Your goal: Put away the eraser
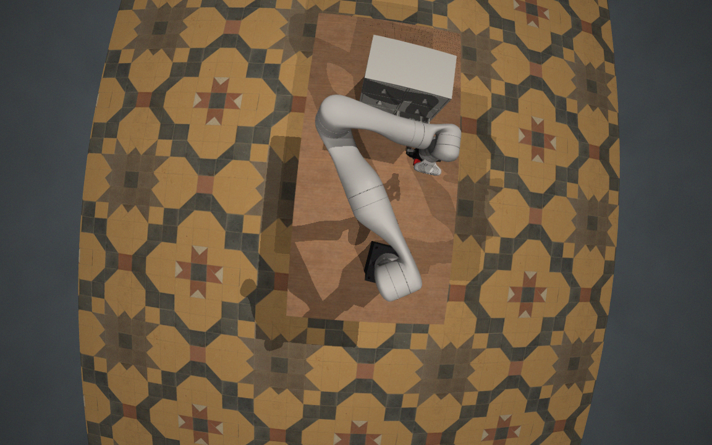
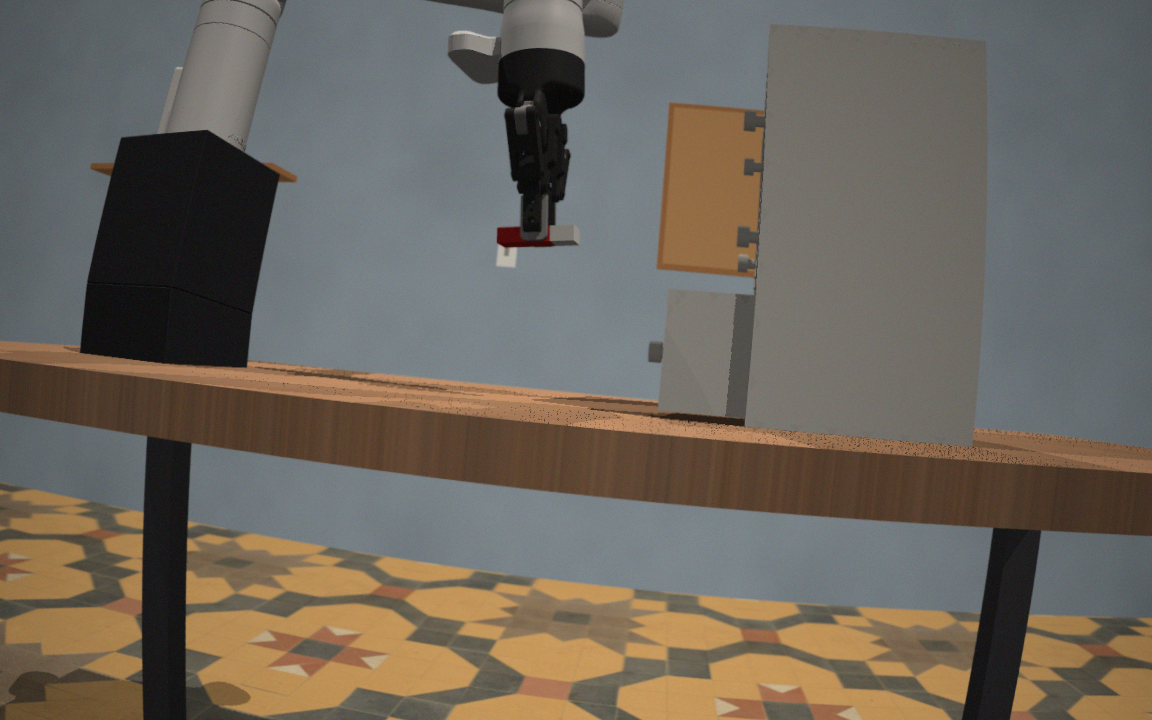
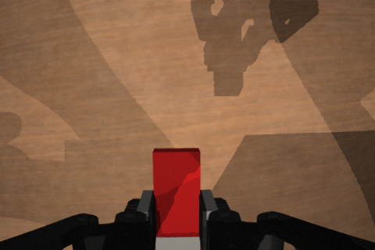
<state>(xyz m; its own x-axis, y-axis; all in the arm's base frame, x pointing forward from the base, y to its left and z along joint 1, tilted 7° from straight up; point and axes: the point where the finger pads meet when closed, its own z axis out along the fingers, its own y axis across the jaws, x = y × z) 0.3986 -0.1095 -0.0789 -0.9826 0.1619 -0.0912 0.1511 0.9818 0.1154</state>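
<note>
The white eraser lies 1 cm ahead of my hand and 1 cm below it. Also, from my hand: dark block (18 cm ahead, 14 cm below).
</note>
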